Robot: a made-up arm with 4 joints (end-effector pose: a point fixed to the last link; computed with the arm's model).
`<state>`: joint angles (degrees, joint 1 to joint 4).
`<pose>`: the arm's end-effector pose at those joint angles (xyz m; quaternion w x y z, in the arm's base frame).
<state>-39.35 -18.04 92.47 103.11</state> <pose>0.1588 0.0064 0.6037 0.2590 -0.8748 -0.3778 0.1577</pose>
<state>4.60 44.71 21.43 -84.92</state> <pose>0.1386 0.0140 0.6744 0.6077 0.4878 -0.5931 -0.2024</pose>
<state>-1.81 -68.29 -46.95 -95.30</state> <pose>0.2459 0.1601 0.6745 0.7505 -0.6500 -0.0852 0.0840</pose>
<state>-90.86 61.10 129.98 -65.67</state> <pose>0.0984 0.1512 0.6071 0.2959 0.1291 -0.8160 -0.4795</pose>
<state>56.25 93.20 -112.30 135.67</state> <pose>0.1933 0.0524 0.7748 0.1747 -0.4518 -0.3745 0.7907</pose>
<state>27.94 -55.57 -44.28 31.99</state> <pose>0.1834 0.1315 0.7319 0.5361 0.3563 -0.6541 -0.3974</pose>
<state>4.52 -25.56 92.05 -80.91</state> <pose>0.1558 -0.0182 0.6183 0.3100 0.3536 -0.8332 0.2909</pose>
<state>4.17 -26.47 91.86 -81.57</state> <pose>0.1552 -0.0186 0.6200 0.3171 0.3456 -0.8324 0.2950</pose>
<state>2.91 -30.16 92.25 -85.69</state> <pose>0.1543 -0.0204 0.6253 0.3345 0.3059 -0.8347 0.3128</pose>
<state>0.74 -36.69 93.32 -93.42</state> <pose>0.1539 -0.0230 0.6340 0.3551 0.2336 -0.8362 0.3464</pose>
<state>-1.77 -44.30 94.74 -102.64</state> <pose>0.1549 -0.0253 0.6440 0.3663 0.1504 -0.8323 0.3880</pose>
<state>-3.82 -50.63 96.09 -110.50</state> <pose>0.1569 -0.0267 0.6520 0.3643 0.0833 -0.8252 0.4235</pose>
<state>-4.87 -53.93 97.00 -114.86</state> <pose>0.1586 -0.0274 0.6558 0.3580 0.0488 -0.8212 0.4418</pose>
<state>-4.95 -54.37 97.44 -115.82</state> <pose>0.1592 -0.0277 0.6559 0.3538 0.0429 -0.8223 0.4436</pose>
